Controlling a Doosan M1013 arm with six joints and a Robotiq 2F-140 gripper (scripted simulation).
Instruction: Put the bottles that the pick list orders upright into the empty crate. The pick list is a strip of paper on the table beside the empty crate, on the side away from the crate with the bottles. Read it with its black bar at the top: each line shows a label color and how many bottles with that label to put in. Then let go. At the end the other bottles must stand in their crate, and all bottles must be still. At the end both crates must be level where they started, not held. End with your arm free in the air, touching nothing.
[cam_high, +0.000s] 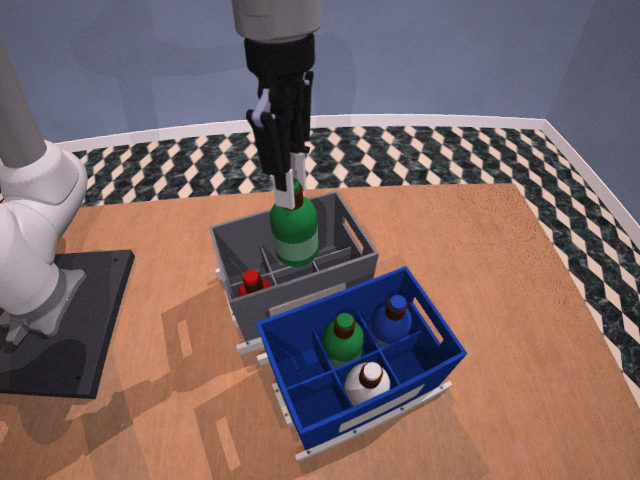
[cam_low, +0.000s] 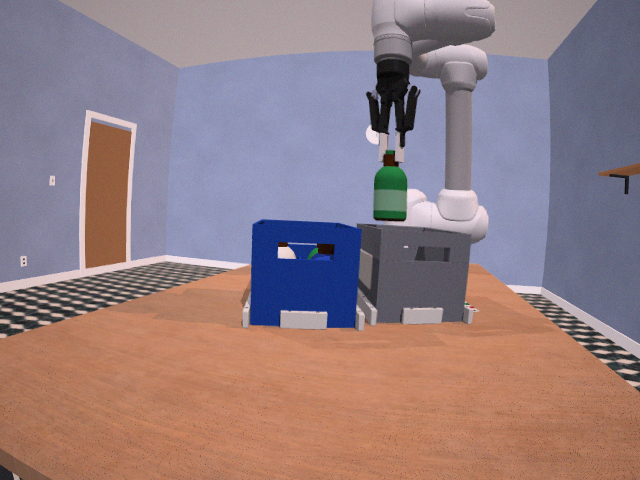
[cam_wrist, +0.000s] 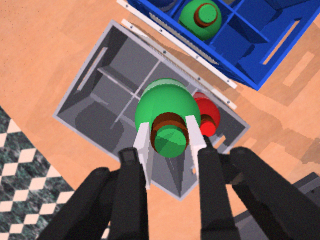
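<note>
My gripper is now 20 mm past the grey crate, 40 mm to the right of it and 270 mm above it. Also, from my hand: green bottle (90 mm ahead, 110 mm to the right, 260 mm below); then blue bottle (180 mm ahead, 70 mm to the right, 260 mm below); then red bottle (80 mm behind, 40 mm to the right, 260 mm below).
</note>
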